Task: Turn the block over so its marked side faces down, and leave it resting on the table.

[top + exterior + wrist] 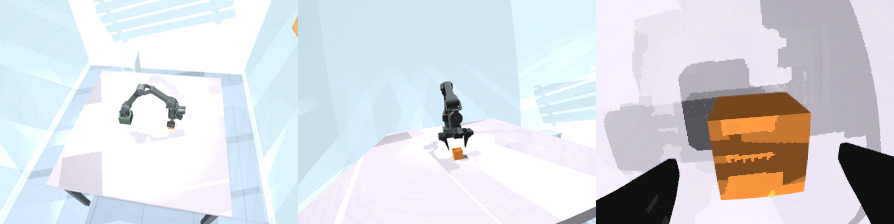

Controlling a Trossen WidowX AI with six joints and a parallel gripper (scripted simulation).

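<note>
The orange block is 3 cm below my gripper tip and 1 cm behind it.
</note>
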